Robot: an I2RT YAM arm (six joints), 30 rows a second.
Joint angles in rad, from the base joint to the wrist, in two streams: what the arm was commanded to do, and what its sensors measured. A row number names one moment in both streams.
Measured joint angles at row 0: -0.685, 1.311, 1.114, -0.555, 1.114, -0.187
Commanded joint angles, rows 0 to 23: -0.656, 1.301, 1.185, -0.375, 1.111, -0.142; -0.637, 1.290, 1.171, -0.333, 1.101, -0.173; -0.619, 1.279, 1.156, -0.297, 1.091, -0.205; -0.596, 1.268, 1.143, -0.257, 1.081, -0.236; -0.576, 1.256, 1.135, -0.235, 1.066, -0.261; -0.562, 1.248, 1.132, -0.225, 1.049, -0.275; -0.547, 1.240, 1.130, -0.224, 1.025, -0.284; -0.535, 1.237, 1.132, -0.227, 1.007, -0.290; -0.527, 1.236, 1.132, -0.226, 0.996, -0.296; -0.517, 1.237, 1.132, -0.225, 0.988, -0.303; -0.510, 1.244, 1.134, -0.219, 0.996, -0.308; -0.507, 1.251, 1.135, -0.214, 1.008, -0.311; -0.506, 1.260, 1.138, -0.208, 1.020, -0.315; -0.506, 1.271, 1.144, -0.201, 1.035, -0.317; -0.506, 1.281, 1.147, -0.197, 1.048, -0.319; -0.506, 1.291, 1.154, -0.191, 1.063, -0.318; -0.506, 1.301, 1.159, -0.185, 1.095, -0.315; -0.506, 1.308, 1.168, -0.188, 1.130, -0.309; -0.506, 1.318, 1.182, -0.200, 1.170, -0.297; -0.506, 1.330, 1.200, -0.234, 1.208, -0.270; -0.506, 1.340, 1.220, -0.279, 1.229, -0.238; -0.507, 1.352, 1.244, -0.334, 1.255, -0.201; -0.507, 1.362, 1.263, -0.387, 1.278, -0.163; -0.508, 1.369, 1.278, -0.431, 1.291, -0.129
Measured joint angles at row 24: -0.504, 1.366, 1.209, -0.341, 1.171, -0.248
